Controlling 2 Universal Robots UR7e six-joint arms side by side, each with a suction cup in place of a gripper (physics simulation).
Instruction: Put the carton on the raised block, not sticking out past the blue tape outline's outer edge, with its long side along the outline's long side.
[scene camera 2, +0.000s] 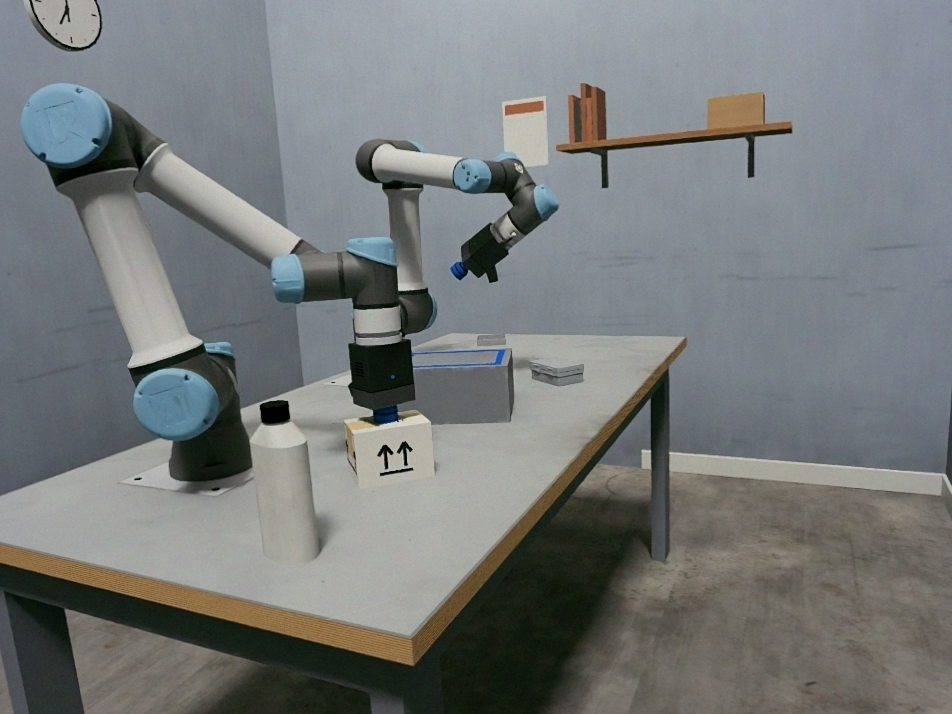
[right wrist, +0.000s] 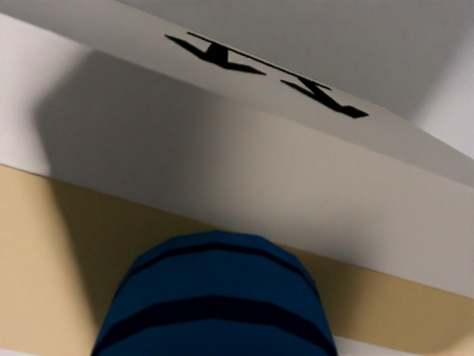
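Observation:
The white-and-tan carton (scene camera 2: 396, 454) (right wrist: 300, 165) stands upright in front of the raised block, with two black arrows on its side. My right gripper (scene camera 2: 386, 419) has its blue suction cup against the carton's tan top strip and is shut on it; no gap shows between them. The blue cup also shows at the bottom of the right wrist view. The grey raised block (scene camera 2: 469, 395) stands behind the carton. The blue tape outline (scene camera 2: 501, 358) lies on its top, partly hidden by the right arm. My left gripper (scene camera 2: 458, 270) is open, high above the block, with its cup bare.
A white bottle (scene camera 2: 285, 491) with a black cap stands near the table's front left, close to the right arm's base. A low grey stack (scene camera 2: 557, 374) lies right of the block. A small grey piece (scene camera 2: 491, 339) lies at the table's far end.

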